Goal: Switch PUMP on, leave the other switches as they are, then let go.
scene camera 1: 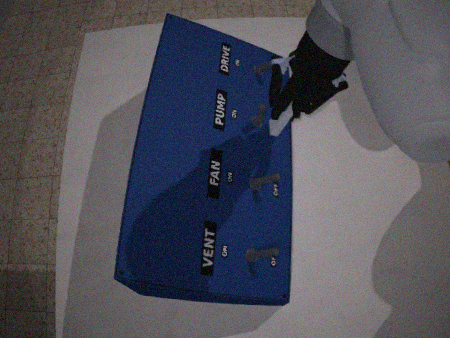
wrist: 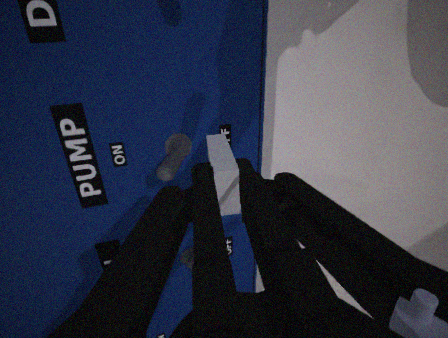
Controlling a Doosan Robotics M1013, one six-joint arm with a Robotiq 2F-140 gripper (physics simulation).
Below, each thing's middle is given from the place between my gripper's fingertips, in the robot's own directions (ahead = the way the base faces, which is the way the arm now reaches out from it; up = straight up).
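The blue switch panel (scene camera 1: 192, 216) is 4 cm to the left of my hand, and it is also 10 cm ahead of my hand.
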